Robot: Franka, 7 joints.
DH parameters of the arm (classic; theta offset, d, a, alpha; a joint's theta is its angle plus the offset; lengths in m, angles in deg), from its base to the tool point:
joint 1: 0 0.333 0 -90
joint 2: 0 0 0 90
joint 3: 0 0.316 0.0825 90
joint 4: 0 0 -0.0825 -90
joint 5: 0 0.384 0 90
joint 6: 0 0 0.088 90
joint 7: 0 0.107 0 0
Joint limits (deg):
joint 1: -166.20..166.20
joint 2: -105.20..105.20
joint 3: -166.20..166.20
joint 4: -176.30..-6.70
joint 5: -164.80..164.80
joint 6: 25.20..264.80
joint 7: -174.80..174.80
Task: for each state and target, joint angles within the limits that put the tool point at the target. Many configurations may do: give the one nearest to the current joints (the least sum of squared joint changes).
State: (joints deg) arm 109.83 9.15 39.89 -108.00 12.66 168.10 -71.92
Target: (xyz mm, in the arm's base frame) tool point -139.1 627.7 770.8
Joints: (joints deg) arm 86.71 10.59 20.09 -81.03 13.84 171.42 -71.92
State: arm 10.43 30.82 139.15 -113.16 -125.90 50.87 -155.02
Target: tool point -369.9 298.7 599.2
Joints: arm 17.63 13.86 141.75 -127.91 -123.67 57.09 -155.02
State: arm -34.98 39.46 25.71 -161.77 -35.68 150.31 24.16
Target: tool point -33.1 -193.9 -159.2
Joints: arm -56.38 77.10 -16.20 -133.84 -32.98 150.63 24.16
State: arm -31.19 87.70 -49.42 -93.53 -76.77 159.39 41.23
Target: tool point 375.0 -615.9 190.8
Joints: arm -17.09 65.67 -58.03 -87.35 -76.59 160.11 41.23
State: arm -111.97 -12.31 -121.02 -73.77 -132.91 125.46 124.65
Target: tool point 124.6 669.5 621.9
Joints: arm -133.18 -16.10 -139.11 -88.71 -130.81 123.54 124.65
